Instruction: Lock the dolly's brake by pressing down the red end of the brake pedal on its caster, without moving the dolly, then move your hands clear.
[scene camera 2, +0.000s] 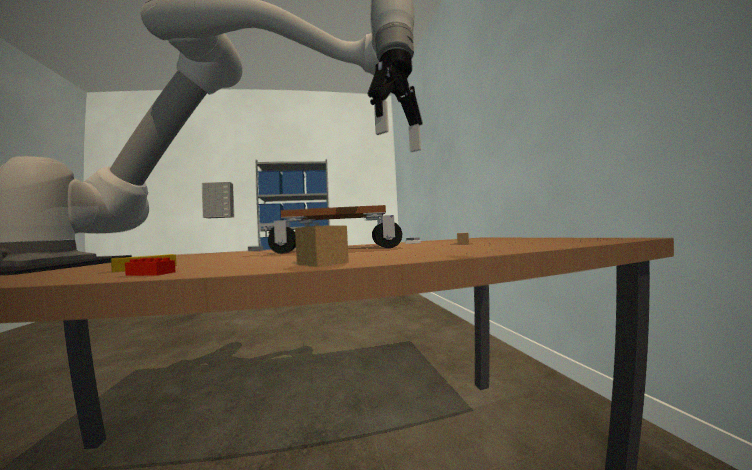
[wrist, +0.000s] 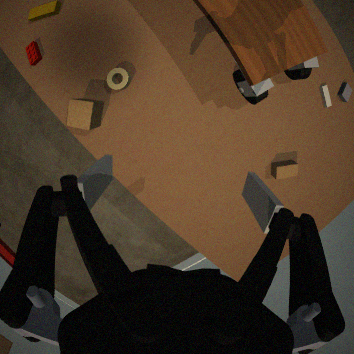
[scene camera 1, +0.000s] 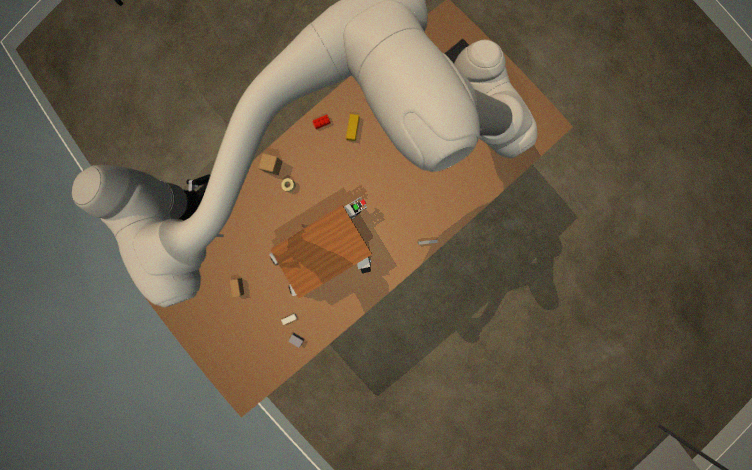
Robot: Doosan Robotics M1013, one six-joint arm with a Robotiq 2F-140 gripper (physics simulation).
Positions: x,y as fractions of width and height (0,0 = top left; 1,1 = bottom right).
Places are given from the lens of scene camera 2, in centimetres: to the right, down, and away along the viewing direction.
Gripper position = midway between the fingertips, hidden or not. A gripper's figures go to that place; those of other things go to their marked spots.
gripper (scene camera 2: 0.53,0.30): 6, -21, 56
dolly (scene camera 2: 0.52,0.50): 4, 0, 72
red brick (scene camera 2: 0.19,0.57): -34, 5, 33
wooden cube (scene camera 2: 0.42,0.52): -9, 2, 36
The marked spots on the dolly and the red brick are 54 cm apart.
